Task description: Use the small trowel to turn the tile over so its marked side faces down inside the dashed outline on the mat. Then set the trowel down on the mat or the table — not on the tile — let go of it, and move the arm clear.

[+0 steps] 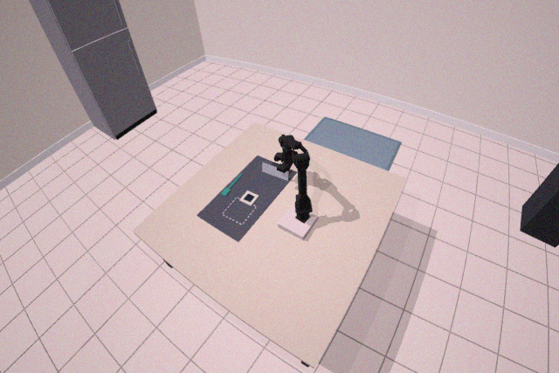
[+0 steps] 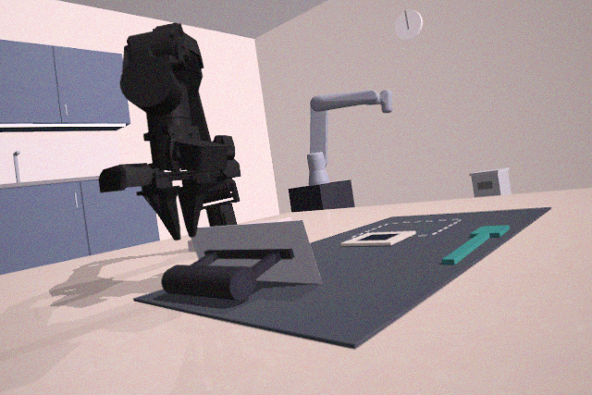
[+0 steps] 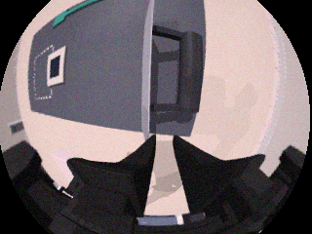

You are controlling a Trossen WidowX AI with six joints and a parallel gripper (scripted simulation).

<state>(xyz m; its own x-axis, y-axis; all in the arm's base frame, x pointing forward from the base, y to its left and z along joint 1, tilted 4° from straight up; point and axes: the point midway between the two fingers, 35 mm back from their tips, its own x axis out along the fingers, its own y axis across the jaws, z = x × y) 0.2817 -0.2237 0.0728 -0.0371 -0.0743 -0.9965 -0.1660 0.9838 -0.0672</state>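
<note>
Right now the trowel is 11 cm ahead of my gripper tip, 3 cm below it and 1 cm to the left of it. The rest, counted from my gripper tip: teal t-shaped tool: 30 cm to the left, 26 cm ahead, 6 cm below; then dark mat: 26 cm to the left, 12 cm ahead, 8 cm below; then white tile: 29 cm to the left, 9 cm ahead, 6 cm below.
</note>
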